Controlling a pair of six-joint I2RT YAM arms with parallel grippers.
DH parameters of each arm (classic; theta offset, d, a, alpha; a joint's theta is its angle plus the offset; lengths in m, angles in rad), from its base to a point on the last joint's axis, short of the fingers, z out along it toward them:
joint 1: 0 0.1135 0.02 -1.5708
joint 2: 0 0 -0.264 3.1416
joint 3: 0.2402 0 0.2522 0
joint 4: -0.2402 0 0.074 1.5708
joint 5: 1.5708 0 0 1.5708
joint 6: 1.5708 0.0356 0 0
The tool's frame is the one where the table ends.
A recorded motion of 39 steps. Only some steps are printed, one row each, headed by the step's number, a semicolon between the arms.
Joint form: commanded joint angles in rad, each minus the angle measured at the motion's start. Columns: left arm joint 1, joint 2, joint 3, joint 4, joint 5, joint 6; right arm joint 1, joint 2, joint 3, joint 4, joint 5, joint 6.
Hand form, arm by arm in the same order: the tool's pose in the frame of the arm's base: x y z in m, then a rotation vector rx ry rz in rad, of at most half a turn. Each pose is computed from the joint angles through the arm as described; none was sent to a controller.
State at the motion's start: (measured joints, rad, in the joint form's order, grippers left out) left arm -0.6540 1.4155 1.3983 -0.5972 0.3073 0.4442; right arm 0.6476 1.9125 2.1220 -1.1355 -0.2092 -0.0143
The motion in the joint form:
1: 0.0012 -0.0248 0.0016 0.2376 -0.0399 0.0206; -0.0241 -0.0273 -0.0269 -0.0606 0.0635 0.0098
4: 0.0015 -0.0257 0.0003 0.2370 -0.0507 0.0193; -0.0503 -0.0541 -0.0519 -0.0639 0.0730 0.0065
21: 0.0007 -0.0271 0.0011 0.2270 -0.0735 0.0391; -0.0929 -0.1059 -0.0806 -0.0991 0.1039 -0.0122
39: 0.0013 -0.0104 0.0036 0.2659 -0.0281 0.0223; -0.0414 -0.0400 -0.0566 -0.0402 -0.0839 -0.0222
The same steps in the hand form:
1: 0.2476 -0.2012 0.3983 1.1700 1.5309 -0.3828; 0.3128 0.2313 0.3832 -0.8563 2.4523 0.4185
4: 0.2477 -0.2007 0.3980 1.1635 1.5373 -0.3732; 0.3131 0.2188 0.3856 -0.8237 2.4608 0.3955
21: 0.2476 -0.1999 0.3976 1.1699 1.5407 -0.3390; 0.3084 0.1955 0.3935 -0.7828 2.4773 0.3312
39: 0.2513 -0.2045 0.3976 1.1705 1.5106 -0.3917; 0.3124 0.2291 0.3815 -0.9303 2.4274 0.5888

